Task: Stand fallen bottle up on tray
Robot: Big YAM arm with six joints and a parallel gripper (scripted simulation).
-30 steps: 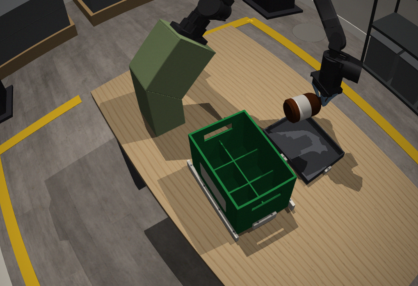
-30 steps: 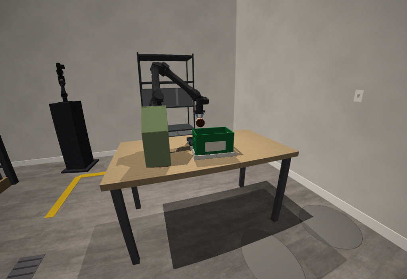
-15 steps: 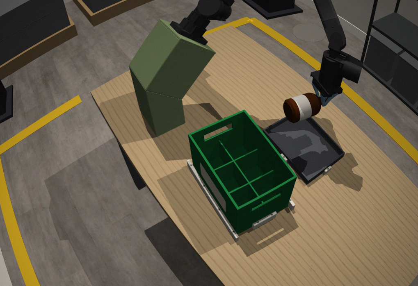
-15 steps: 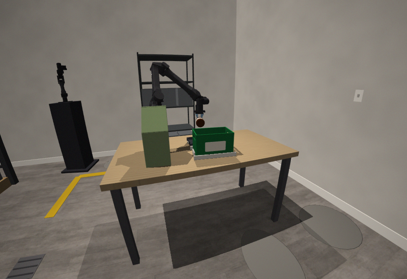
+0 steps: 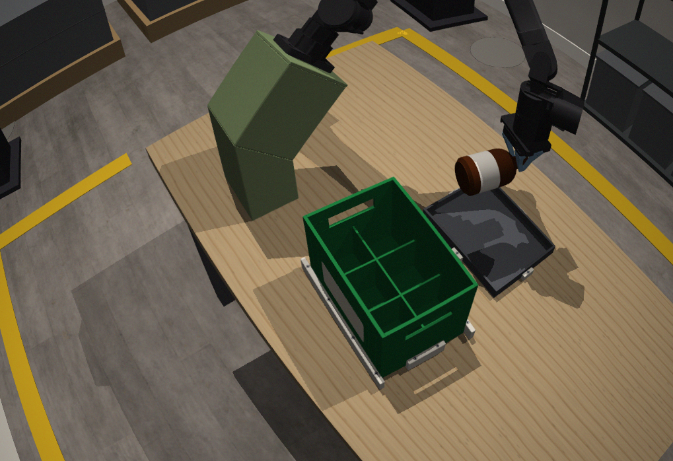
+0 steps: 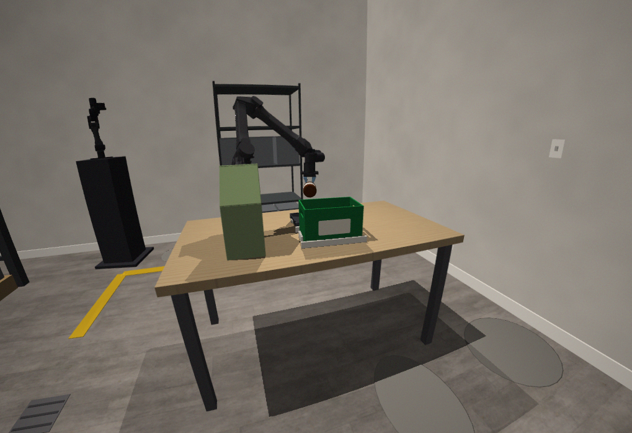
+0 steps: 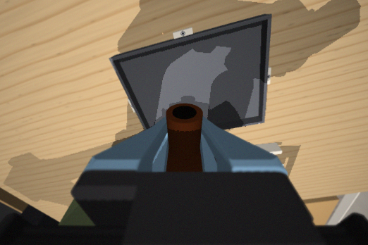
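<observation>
Now: hand 60 mm to the left of the brown bottle and 10 mm past it. Also, from my hand: dark grey tray: 180 mm below, 50 mm to the right, 10 mm ahead; green crate: 330 mm to the right, 110 mm below, 50 mm ahead.
</observation>
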